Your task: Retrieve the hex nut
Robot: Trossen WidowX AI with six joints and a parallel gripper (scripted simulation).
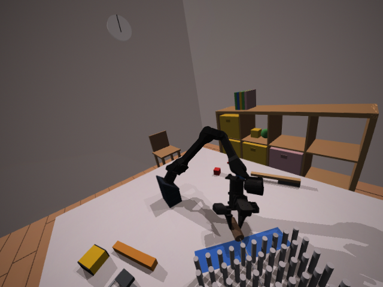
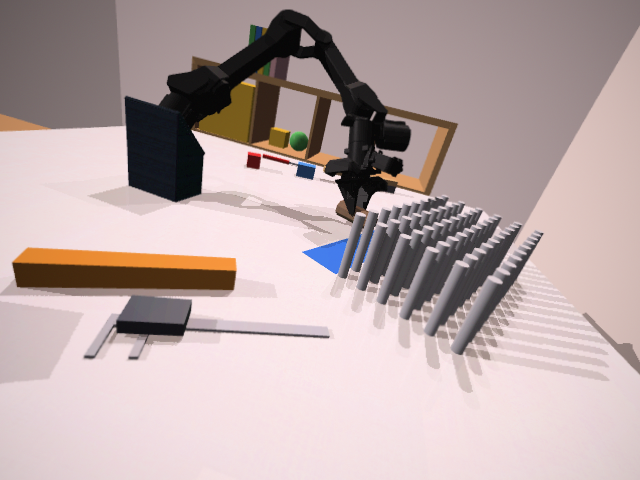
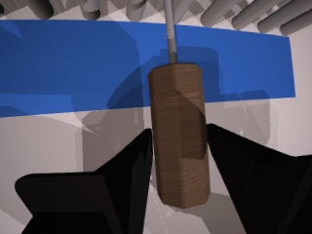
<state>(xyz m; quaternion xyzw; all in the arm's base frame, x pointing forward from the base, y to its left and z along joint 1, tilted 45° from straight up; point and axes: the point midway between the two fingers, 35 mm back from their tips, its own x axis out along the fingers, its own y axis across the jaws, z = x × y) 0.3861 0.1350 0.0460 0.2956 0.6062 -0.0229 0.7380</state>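
My gripper tip is 60 mm short of the blue taped strip, 40 mm above it and 20 mm to the left of it. The rest, counted from my gripper tip: thin metal rod: 100 mm ahead, 40 mm to the right; then orange bar: 390 mm to the right, 190 mm behind, 20 mm below; then blue cube: 330 mm to the left, 240 mm behind, 20 mm below.
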